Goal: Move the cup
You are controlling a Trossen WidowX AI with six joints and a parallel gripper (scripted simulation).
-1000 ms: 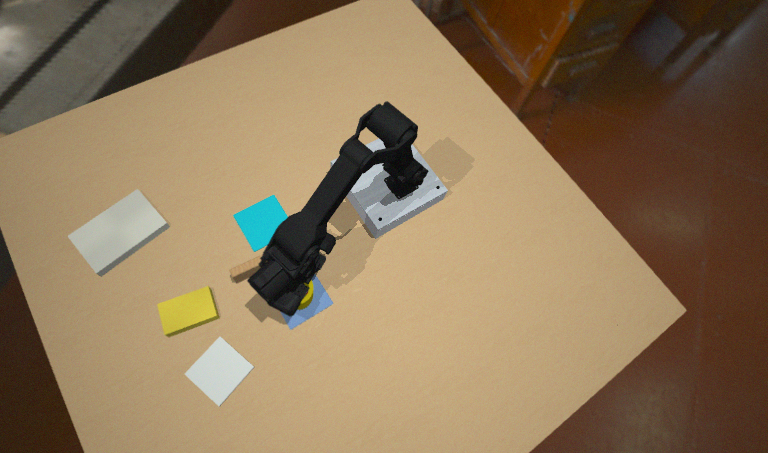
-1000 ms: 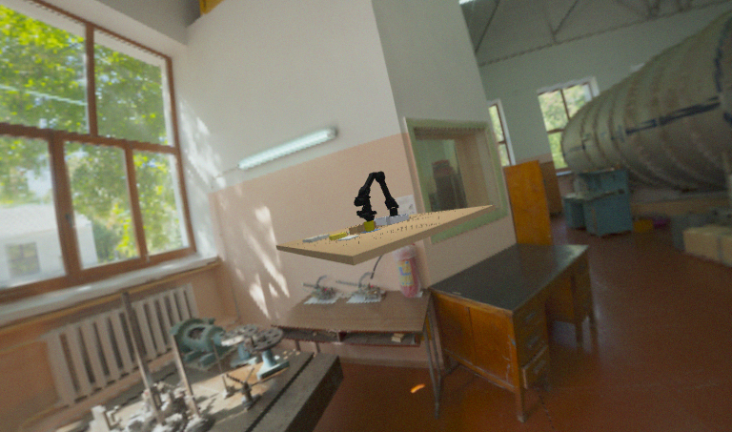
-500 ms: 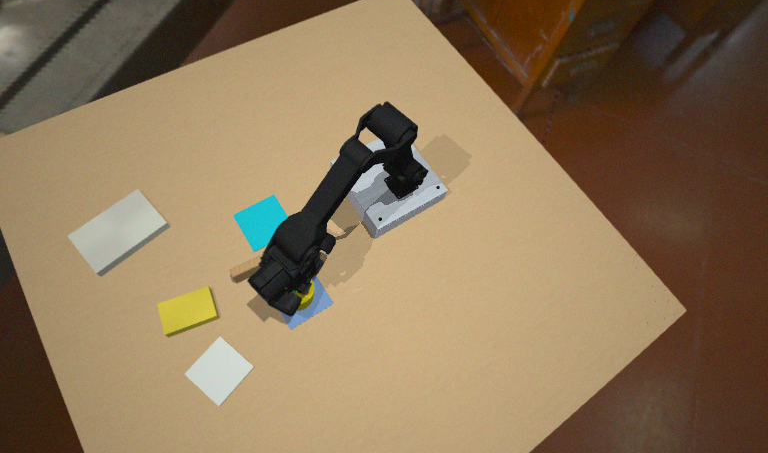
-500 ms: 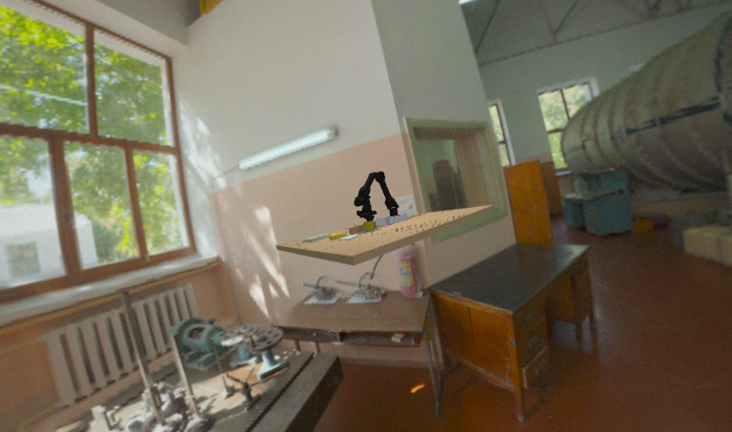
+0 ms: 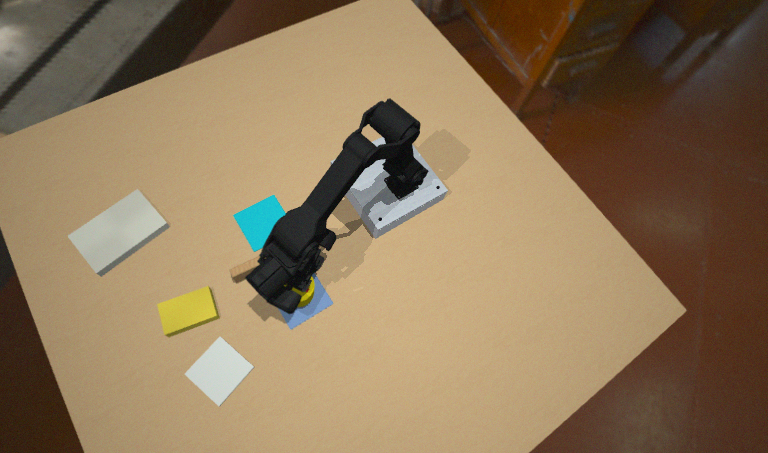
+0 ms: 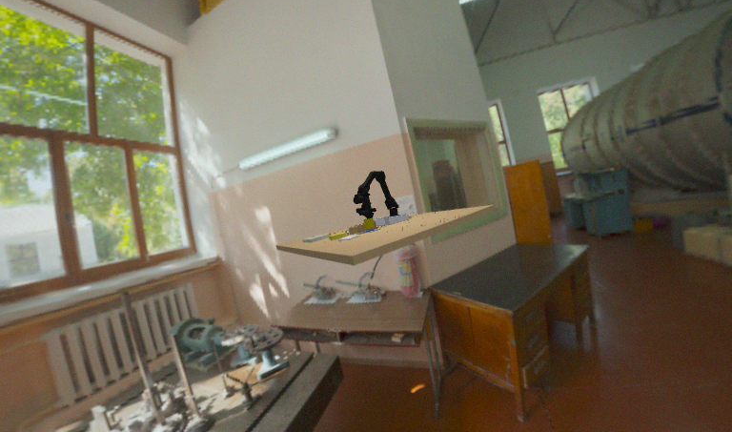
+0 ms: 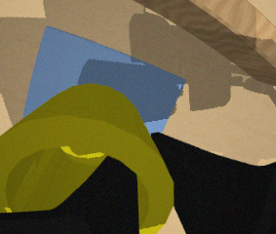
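The red marble is 2 cm to the left of my gripper tip, 2 cm below it and 1 cm ahead of it. From my gripper tip the other things lie so: cup: 2 cm ahead, 1 cm to the left; then thin wooden bar: 9 cm to the right, 4 cm below, 1 cm ahead; then blue pad: 6 cm below, 2 cm to the left, 2 cm ahead.
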